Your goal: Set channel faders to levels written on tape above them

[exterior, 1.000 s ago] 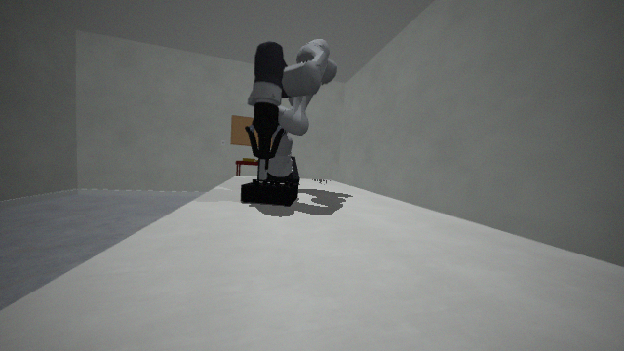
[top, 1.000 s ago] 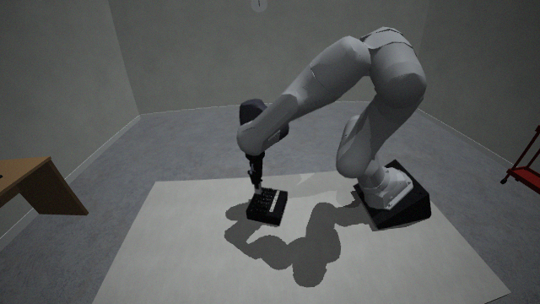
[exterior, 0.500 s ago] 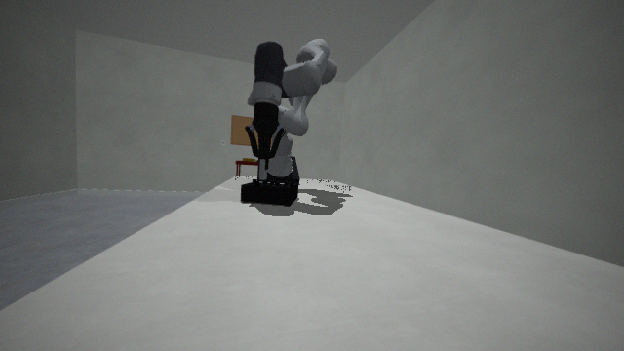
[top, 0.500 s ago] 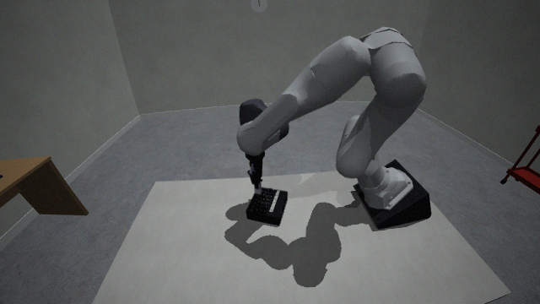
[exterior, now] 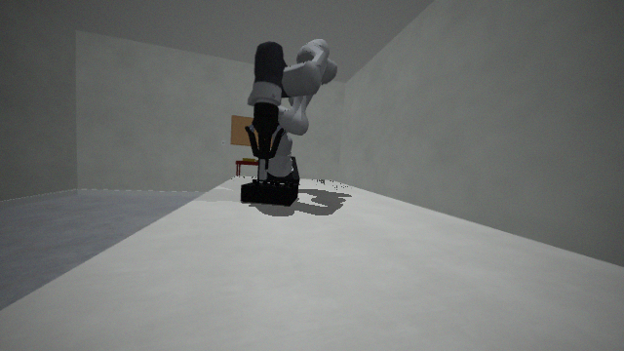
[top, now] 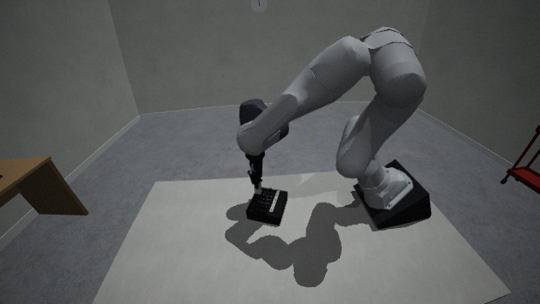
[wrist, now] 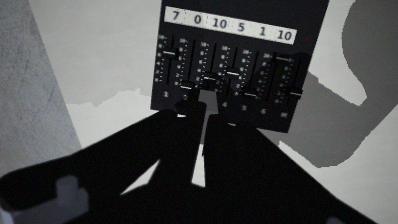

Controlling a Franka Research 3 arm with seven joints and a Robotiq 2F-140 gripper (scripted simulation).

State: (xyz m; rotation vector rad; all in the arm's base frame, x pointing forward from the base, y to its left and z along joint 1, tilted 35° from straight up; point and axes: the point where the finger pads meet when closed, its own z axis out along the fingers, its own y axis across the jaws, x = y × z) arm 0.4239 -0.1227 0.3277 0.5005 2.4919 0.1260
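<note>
My gripper is now 40 mm above the channel 2 fader cap, 20 mm to the left of it and 20 mm past it. Round my hand: channel 1 fader cap (60 mm behind, 40 mm below, 20 mm to the right); then master fader cap (90 mm to the left, 40 mm below, 10 mm ahead).
</note>
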